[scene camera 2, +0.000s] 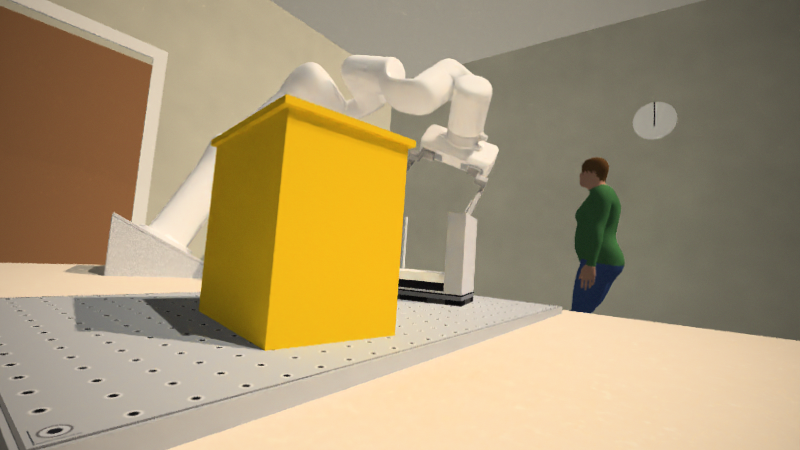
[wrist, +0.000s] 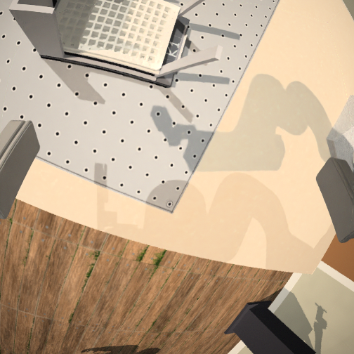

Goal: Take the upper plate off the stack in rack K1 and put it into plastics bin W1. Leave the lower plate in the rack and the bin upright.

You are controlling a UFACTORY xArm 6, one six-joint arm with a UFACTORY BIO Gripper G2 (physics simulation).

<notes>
The pictures show: the gripper and a yellow plastics bin W1.
The gripper also shows in the wrist view.
</notes>
